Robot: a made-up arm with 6 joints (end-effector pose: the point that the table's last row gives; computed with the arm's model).
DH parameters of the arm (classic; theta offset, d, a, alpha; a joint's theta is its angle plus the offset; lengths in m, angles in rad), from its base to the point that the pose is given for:
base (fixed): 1.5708 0 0.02 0
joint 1: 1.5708 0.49 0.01 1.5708
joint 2: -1.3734 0 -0.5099 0
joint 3: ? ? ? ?
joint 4: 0 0.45 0.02 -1.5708
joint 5: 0 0.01 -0.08 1.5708
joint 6: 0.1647 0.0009 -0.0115 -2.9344
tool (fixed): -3.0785 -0.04 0 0
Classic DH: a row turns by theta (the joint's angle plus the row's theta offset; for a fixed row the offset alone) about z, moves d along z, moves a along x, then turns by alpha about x.
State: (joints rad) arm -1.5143 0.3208 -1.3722 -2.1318 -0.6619 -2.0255
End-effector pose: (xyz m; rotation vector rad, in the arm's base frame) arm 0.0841 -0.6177 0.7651 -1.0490 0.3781 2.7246
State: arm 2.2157 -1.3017 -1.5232 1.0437 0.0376 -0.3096
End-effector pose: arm 0.3200 -0.3063 1.2346 2.6737 -0.1469 0.3323
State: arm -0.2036 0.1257 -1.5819 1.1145 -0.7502 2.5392
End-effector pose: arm 0.5786 -0.1448 1.0687 -2.1169 0.1177 1.1742
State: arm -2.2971 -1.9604 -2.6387 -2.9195 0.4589 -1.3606
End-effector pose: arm 0.6857 0.8031 0.3900 -0.1808 -1.5918 1.5245
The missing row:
joint 3: 1.3734 0 -0.11 1.5708
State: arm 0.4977 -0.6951 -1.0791 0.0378 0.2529 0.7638
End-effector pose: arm 0.1901 0.1165 1.1951 0.8110 -1.0969 -0.4203
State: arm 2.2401 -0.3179 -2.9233 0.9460 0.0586 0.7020
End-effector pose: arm 0.2010 -0.1535 1.4745 2.7645 1.2335 0.1922
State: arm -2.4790 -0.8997 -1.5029 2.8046 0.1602 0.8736
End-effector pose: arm 0.0279 0.0585 1.2909 -1.6957 2.0735 0.2824
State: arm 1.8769 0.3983 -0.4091 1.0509 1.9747 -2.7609
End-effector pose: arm -0.1932 0.3456 0.4103 -2.0488 -1.3706 -1.8399
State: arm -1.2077 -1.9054 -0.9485 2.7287 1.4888 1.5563
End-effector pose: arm -0.1641 0.5135 0.9672 1.7111 0.1500 -0.1593
